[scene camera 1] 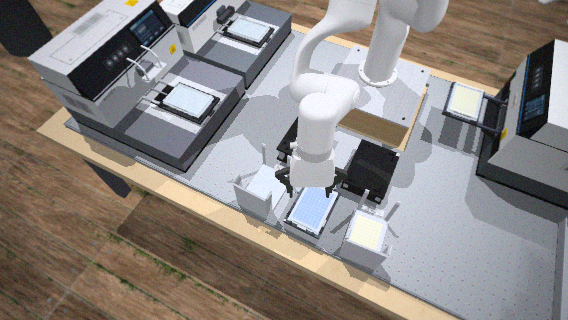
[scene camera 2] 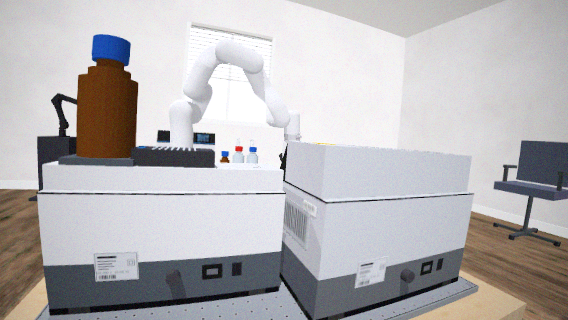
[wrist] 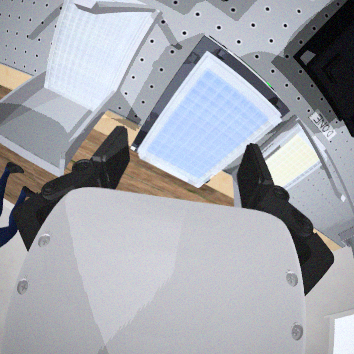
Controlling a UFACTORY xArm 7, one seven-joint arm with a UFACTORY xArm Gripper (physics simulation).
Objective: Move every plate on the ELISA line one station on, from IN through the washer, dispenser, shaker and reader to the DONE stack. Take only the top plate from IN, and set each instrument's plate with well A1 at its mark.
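Places are measured from the arm's base along level axes (x right, y back, z down), in millimetres.
Pixels of known places: gripper, fingertip midpoint: [scene camera 1: 308, 193] [wrist: 184, 149]; arm's base, origin of the base link: [scene camera 1: 377, 73].
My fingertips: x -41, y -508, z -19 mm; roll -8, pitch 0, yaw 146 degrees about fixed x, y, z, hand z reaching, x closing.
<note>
For each thing: its top centre in the pictures, then the offset to it from my fingertips. "spot": a spot on its surface instead.
- blue plate, middle of its top: [wrist: 202, 138] [scene camera 1: 313, 204] dx -20, dy -5, dz +37 mm
- low dark nest, surface spot: [wrist: 175, 90] spot: dx +25, dy +10, dz +51 mm
- clear whitish plate, middle of its top: [wrist: 80, 53] [scene camera 1: 264, 186] dx +127, dy -18, dz +71 mm
- pale yellow plate, middle of its top: [wrist: 284, 171] [scene camera 1: 365, 235] dx -171, dy +14, dz +84 mm
- DONE holder, middle of its top: [scene camera 1: 376, 216] dx -169, dy +27, dz -22 mm
- front-left instrument's carrier, middle of its top: [scene camera 1: 187, 98] dx +468, dy +71, dz -1 mm
- black block, middle of its top: [scene camera 1: 374, 162] dx -96, dy +214, dz +60 mm
- amber bottle, surface spot: [scene camera 2: 106, 110] spot: dx +743, dy +512, dz -193 mm
My gripper [scene camera 1: 309, 194] [wrist: 184, 149] is open and empty, its black fingers wide apart above the blue plate [scene camera 1: 313, 209] [wrist: 210, 120]. That plate sits flat in a low dark nest [wrist: 175, 90]. To its left in scene camera 1, a clear whitish plate [scene camera 1: 264, 184] [wrist: 97, 52] lies in the IN holder [scene camera 1: 252, 201] [wrist: 30, 120]. To its right, a pale yellow plate [scene camera 1: 368, 231] [wrist: 292, 159] lies in the DONE holder [scene camera 1: 364, 256]. Pale plates rest on the front-left instrument's carrier [scene camera 1: 187, 99] and the back-left one's carrier. A yellow plate [scene camera 1: 465, 101] rests on the right instrument's carrier. Well marks are too small to read.
Two boxy instruments stand at the left [scene camera 1: 100, 45] and back left [scene camera 1: 200, 27]; another [scene camera 1: 540, 130] stands at the right. A black block [scene camera 1: 372, 170] [wrist: 335, 65] lies behind the DONE holder. Upright guides rise around both holders. An amber bottle [scene camera 2: 106, 110] stands on an instrument.
</note>
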